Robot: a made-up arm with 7 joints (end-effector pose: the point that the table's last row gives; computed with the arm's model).
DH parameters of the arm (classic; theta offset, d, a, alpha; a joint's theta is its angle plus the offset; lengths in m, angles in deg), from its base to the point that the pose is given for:
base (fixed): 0 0 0 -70
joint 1: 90 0 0 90
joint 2: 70 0 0 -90
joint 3: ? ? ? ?
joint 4: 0 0 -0.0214 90
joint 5: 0 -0.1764 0 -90
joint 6: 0 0 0 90
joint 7: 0 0 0 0
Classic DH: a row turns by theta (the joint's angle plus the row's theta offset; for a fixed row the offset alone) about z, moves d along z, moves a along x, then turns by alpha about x.
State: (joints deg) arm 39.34 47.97 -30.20 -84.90 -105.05 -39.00 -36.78
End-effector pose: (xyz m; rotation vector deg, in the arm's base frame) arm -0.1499 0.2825 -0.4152 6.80 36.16 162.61
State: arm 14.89 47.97 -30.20 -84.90 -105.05 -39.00 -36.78
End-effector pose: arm 0.0650 0.2888 -0.4325 -21.73 29.16 149.51
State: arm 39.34 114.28 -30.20 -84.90 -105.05 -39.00 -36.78
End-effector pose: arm 0.1006 0.5143 -0.0057 39.38 -33.65 126.40
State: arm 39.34 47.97 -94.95 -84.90 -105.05 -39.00 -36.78
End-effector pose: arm -0.3464 0.1589 -0.3597 62.15 77.31 108.85
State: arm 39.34 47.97 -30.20 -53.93 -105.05 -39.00 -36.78
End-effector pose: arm -0.2197 0.3466 -0.4190 -41.36 -11.76 -174.42
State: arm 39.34 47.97 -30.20 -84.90 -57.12 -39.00 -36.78
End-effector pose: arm -0.1499 0.2825 -0.4152 3.07 -62.70 -138.50
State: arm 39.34 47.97 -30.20 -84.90 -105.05 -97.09 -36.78
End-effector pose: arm -0.1499 0.2825 -0.4152 72.44 69.07 124.91
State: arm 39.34 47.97 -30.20 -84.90 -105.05 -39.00 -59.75
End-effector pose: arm -0.1499 0.2825 -0.4152 -0.49 33.23 140.46
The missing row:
joint 3: -90 -0.4373 0.0491 -90
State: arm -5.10 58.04 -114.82 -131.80 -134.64 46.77 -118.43
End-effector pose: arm -0.0483 0.1932 -0.3332 -101.61 9.24 38.80
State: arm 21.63 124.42 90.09 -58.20 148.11 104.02 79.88
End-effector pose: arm 0.1171 0.3539 0.4439 -62.29 -14.40 35.50
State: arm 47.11 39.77 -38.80 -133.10 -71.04 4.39 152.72
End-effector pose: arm -0.1570 0.1189 -0.3298 -61.24 -38.91 40.64
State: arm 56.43 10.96 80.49 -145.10 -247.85 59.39 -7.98
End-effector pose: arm -0.2572 0.1781 -0.1522 -11.86 -72.09 26.44
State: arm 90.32 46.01 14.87 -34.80 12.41 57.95 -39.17
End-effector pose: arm -0.5200 0.3163 -0.0178 10.02 110.42 4.17
